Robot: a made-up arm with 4 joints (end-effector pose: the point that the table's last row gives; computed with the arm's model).
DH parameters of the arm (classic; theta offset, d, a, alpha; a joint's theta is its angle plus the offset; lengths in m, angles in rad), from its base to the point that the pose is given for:
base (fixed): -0.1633 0 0.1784 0
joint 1: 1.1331 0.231 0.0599 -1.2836
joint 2: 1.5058 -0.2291 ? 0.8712
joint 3: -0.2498 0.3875 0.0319 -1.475
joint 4: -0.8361 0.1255 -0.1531 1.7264
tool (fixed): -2.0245 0.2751 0 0
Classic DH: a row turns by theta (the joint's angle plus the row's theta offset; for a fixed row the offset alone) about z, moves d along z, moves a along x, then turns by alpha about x.
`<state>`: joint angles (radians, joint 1 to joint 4).
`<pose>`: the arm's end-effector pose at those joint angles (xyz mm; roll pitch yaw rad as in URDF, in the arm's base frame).
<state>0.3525 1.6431 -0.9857 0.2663</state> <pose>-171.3 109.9 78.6 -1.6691 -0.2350 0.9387</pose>
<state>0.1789 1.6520 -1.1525 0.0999</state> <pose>-134.1 115.3 122.2 -1.4485 -0.3292 0.7704</pose>
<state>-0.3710 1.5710 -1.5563 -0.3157</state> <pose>-38.3 100.1 163.2 -0.8427 -0.5840 0.1928</pose>
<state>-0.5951 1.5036 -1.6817 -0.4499</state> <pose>-9.9 93.3 147.9 -0.6316 -0.6855 -0.0552</pose>
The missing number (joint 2, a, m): 0.0243
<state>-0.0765 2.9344 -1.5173 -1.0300</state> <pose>199.9 -61.7 374.5 -0.6633 1.0023 0.6428</pose>
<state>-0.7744 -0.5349 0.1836 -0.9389</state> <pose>211.4 -91.9 401.0 0.8144 0.3144 -1.1138</pose>
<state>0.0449 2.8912 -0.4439 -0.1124</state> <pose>-89.4 61.7 117.5 -2.7706 0.9179 -0.1523</pose>
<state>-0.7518 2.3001 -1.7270 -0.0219</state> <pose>-97.1 151.9 260.9 -1.2082 -0.1357 0.2373</pose>
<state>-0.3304 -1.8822 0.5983 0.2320</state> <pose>-78.1 -208.1 550.6 0.8275 0.0578 -0.9940</pose>
